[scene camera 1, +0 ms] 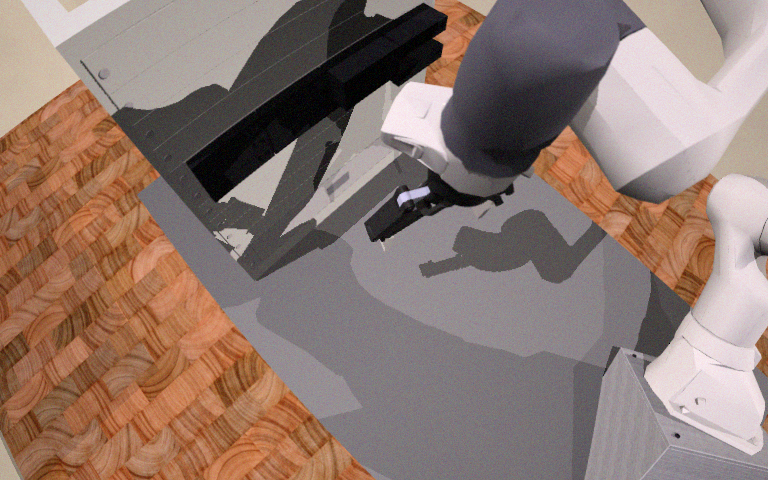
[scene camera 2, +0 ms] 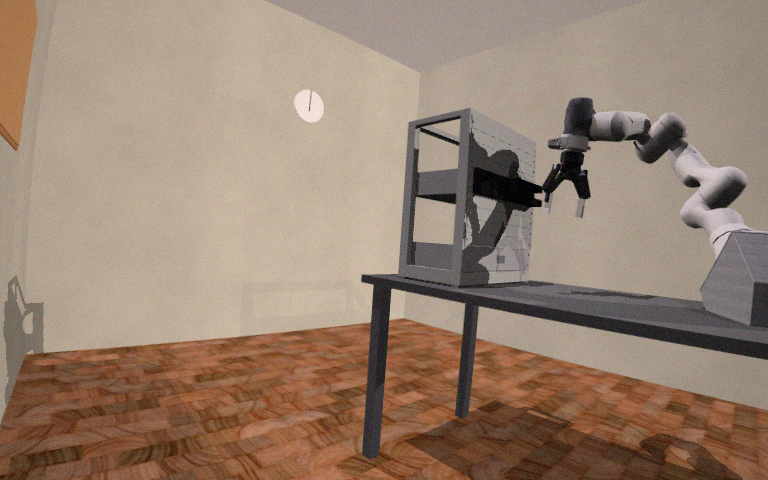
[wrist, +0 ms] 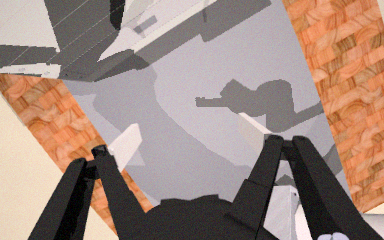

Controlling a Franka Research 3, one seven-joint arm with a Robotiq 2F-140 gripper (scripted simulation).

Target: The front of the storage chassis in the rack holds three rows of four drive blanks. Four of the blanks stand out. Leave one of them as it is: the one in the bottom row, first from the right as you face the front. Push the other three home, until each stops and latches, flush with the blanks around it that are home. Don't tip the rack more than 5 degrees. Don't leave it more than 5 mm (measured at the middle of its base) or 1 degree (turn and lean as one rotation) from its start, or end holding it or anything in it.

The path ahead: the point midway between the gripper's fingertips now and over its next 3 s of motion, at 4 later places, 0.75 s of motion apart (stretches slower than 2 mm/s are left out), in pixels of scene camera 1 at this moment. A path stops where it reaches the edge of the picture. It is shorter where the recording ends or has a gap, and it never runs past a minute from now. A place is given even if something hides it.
The gripper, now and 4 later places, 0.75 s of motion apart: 431,225; 432,253; 437,262; 415,212; 394,177
